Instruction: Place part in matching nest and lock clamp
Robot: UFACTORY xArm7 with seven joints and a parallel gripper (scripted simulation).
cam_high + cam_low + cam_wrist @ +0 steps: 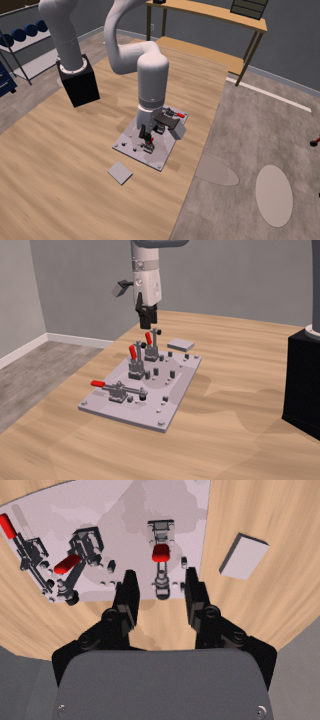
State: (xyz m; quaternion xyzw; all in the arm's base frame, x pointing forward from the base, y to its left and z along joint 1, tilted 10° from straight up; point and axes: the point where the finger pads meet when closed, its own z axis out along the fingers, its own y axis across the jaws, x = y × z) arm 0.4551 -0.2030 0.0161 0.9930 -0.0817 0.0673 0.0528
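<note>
Right now the grey part is 80 mm behind my hand, 130 mm to the right of it and 140 mm below it. Also, from my hand: grey fixture plate: 20 mm behind, 110 mm to the left, 140 mm below; then clamp: 10 mm ahead, 110 mm to the left, 80 mm below.
</note>
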